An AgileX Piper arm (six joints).
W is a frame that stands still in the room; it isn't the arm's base.
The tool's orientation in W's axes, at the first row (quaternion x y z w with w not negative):
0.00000, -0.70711, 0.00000, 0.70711
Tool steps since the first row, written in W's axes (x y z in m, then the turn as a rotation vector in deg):
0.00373, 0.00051, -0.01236, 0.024, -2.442, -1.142
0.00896, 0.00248, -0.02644, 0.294, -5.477, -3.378
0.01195, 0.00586, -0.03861, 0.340, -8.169, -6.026
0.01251, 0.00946, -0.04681, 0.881, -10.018, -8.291
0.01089, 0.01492, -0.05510, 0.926, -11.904, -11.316
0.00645, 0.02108, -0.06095, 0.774, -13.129, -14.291
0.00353, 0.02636, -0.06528, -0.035, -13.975, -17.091
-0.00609, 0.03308, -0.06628, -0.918, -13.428, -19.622
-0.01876, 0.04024, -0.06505, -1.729, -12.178, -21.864
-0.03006, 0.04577, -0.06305, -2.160, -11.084, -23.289
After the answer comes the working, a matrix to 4 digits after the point.
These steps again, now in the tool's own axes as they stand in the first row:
-0.01236, 0.00051, -0.00373, -1.142, -2.442, -0.024
-0.02644, 0.00248, -0.00896, -3.378, -5.477, -0.294
-0.03861, 0.00586, -0.01195, -6.026, -8.169, -0.340
-0.04681, 0.00946, -0.01251, -8.291, -10.018, -0.881
-0.05510, 0.01492, -0.01089, -11.316, -11.904, -0.926
-0.06095, 0.02108, -0.00645, -14.291, -13.129, -0.774
-0.06528, 0.02636, -0.00353, -17.091, -13.975, 0.035
-0.06628, 0.03308, 0.00609, -19.622, -13.428, 0.918
-0.06505, 0.04024, 0.01876, -21.864, -12.178, 1.729
-0.06305, 0.04577, 0.03006, -23.289, -11.084, 2.160

The tool's axes in the first row as the columns of a matrix, in W's axes (rounded; the answer above uses it unrounded):
0.0000, 0.0000, -1.0000
0.0000, 1.0000, 0.0000
1.0000, 0.0000, 0.0000

